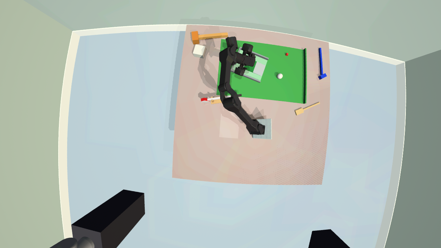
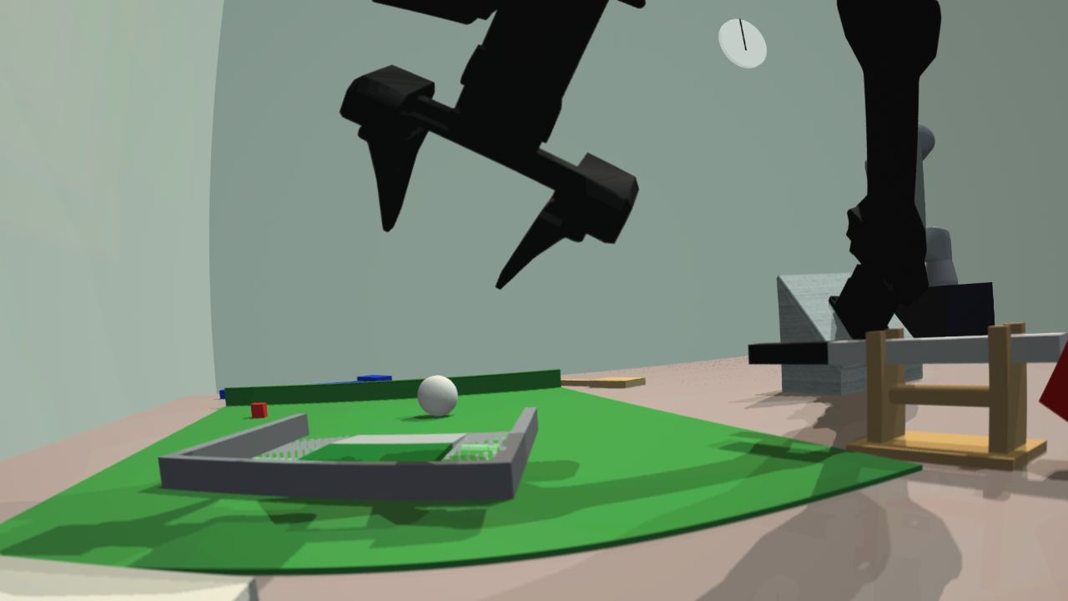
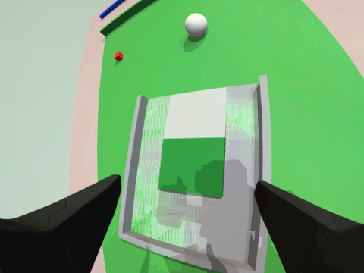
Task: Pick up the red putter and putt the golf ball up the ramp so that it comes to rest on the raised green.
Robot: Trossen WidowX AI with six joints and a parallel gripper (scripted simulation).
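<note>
Now: the red putter 25 cm behind my gripper tip, 18 cm to the left of it and 8 cm below it. From my gripper tip the other things lie so: wooden putter stand: 25 cm behind, 19 cm to the left, 11 cm below; then green mat: 3 cm ahead, 16 cm to the right, 14 cm below; then white golf ball: 2 cm behind, 28 cm to the right, 12 cm below.
</note>
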